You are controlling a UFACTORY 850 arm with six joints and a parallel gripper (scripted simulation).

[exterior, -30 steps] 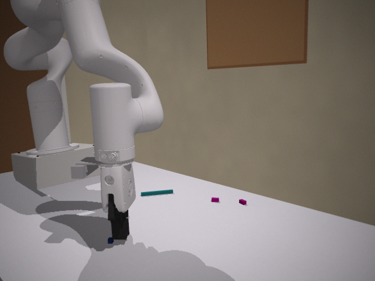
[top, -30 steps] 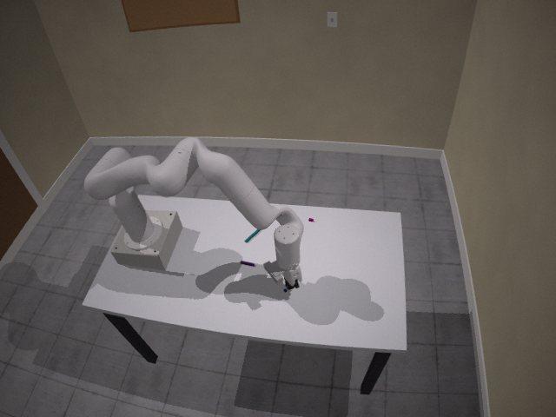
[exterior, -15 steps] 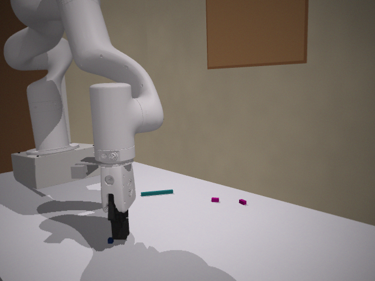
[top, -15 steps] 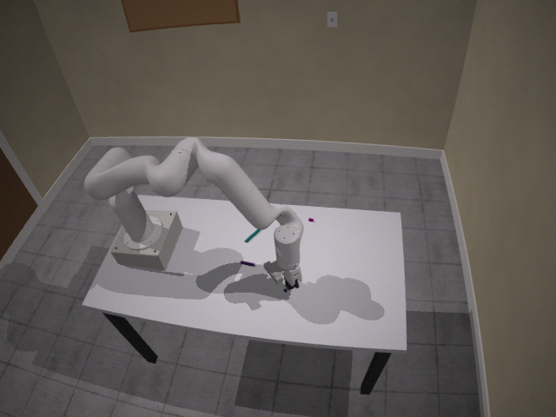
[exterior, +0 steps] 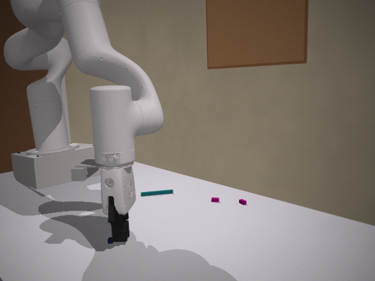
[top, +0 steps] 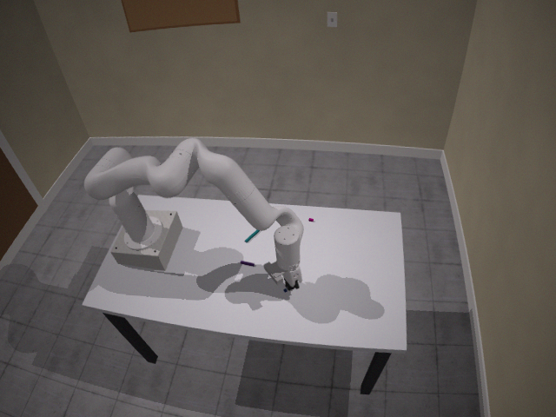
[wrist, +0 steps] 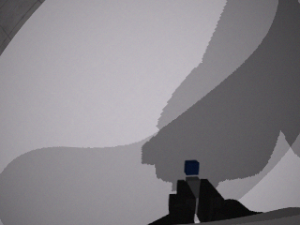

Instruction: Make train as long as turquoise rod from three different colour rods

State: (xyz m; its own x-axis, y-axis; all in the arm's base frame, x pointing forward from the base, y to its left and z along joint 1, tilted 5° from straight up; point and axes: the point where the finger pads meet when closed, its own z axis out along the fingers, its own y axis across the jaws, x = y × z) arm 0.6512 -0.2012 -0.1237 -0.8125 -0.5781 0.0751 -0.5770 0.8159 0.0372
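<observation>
Right now my hand is 20 mm past the blue rod, 20 mm above it and 10 mm to the left of it. From my hand the other things lie so: purple rod (190 mm behind, 120 mm to the left, 20 mm below); turquoise rod (280 mm to the left, 170 mm behind, 20 mm below); grey rod (20 mm below).
</observation>
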